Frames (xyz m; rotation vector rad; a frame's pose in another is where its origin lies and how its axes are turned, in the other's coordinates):
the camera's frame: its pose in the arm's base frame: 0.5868 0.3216 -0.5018 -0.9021 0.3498 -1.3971
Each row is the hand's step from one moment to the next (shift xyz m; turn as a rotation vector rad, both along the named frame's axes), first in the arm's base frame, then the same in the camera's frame.
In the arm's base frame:
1: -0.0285 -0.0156 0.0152 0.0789 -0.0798 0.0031
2: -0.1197 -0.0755 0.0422 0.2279 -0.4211 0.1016
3: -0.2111 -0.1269 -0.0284 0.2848 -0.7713 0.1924
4: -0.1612 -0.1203 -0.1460 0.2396 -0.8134 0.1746
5: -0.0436 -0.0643 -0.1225 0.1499 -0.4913 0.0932
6: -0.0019 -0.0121 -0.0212 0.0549 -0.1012 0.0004
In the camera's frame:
1: 0.0136 -0.0294 -0.0154 0.0908 0.0588 0.0301
2: 0.0603 -0.1070 -0.0819 0.4677 0.1187 0.0819
3: 0.0709 -0.1155 -0.2076 0.8334 0.1211 0.0616
4: 0.0403 0.0029 -0.2452 0.8592 0.1060 0.0047
5: 0.0168 0.0629 -0.1296 0.5164 0.0764 -0.0013
6: 0.0049 0.0149 -0.0188 0.1055 0.0458 0.0045

